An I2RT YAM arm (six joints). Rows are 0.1 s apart.
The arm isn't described. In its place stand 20 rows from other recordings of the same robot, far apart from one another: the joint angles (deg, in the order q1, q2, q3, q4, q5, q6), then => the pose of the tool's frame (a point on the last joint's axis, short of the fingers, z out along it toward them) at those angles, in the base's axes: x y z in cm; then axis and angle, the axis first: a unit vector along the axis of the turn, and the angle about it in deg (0 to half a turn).
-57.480, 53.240, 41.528, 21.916, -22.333, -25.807 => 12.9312 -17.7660 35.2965 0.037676 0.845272 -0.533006 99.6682
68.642, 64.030, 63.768, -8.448, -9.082, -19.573 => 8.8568 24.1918 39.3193 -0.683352 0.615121 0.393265 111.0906
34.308, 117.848, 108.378, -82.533, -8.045, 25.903 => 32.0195 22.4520 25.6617 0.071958 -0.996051 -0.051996 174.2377
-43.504, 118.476, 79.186, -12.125, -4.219, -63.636 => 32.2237 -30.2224 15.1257 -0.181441 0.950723 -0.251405 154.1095
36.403, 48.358, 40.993, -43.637, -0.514, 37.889 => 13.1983 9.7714 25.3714 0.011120 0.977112 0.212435 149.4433
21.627, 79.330, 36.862, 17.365, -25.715, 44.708 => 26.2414 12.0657 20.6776 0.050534 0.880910 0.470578 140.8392
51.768, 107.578, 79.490, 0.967, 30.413, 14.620 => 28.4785 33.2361 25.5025 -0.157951 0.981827 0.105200 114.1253
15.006, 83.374, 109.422, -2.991, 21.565, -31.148 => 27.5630 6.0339 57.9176 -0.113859 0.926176 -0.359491 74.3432
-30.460, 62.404, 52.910, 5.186, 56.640, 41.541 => 19.4007 -14.8591 35.9205 0.824090 0.427942 -0.371136 101.9848
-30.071, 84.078, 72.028, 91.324, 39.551, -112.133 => 21.6908 -15.1785 48.3298 0.204155 0.298880 -0.932197 148.2510
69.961, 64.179, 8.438, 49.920, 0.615, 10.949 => 6.9423 18.9220 17.1312 -0.422024 0.754249 0.502995 118.3241
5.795, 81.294, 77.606, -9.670, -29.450, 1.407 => 32.7093 5.0790 39.4317 -0.230208 0.928270 0.292095 108.2537
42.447, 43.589, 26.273, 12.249, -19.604, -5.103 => 13.0408 13.5462 27.0385 -0.493266 0.766559 0.411189 107.6746
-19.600, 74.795, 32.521, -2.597, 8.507, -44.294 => 23.3559 -8.8757 17.0803 -0.176625 0.945900 -0.272170 146.4678
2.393, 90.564, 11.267, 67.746, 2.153, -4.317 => 23.4262 0.8452 12.5953 -0.043182 0.998539 -0.032472 101.6168
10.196, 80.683, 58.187, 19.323, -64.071, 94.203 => 30.5343 8.7448 33.0754 0.141370 0.702522 0.697479 173.9670
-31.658, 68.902, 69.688, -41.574, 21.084, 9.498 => 20.6332 -14.2270 35.3119 0.414892 0.871824 -0.260362 136.5996
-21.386, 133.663, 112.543, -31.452, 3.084, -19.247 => 48.2576 -19.1040 18.5179 0.027502 0.989568 -0.141420 146.0534
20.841, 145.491, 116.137, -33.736, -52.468, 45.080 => 47.9492 21.2743 10.9937 -0.082738 -0.876041 -0.475085 173.2611
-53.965, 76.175, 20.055, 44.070, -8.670, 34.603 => 15.1463 -19.9081 17.7105 0.651862 0.755872 -0.061099 102.1751
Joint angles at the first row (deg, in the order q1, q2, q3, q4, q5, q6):
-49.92, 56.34, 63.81, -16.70, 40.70, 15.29
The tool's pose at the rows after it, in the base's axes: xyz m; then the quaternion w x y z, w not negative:
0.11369, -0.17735, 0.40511, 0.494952, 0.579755, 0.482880, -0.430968
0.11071, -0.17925, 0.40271, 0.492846, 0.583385, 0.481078, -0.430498
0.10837, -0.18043, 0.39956, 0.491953, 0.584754, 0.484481, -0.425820
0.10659, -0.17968, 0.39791, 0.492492, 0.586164, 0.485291, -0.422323
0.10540, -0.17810, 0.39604, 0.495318, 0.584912, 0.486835, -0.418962
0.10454, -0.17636, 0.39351, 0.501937, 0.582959, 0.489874, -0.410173
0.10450, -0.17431, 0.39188, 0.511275, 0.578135, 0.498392, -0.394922
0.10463, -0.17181, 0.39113, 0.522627, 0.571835, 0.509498, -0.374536
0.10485, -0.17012, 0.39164, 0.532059, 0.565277, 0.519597, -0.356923
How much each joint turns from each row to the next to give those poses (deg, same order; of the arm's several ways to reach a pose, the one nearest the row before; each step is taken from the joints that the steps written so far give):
-1.23, 0.09, -0.26, -0.79, -1.06, 0.53
-1.05, -0.18, -0.53, 0.08, -0.70, 0.26
-0.88, -0.26, -0.62, -0.17, -1.32, 0.27
-0.36, -0.44, -0.44, -0.26, -0.62, 0.35
-0.09, -0.62, -0.70, 0.17, -0.61, 0.09
-0.09, -0.70, -0.87, 0.27, -1.32, 0.43
0.01, -0.61, -0.53, -0.18, -2.28, 0.53
0.00, -0.62, -0.27, -0.52, -2.98, 0.70
-0.09, -0.35, 0.09, -0.53, -2.73, 0.45

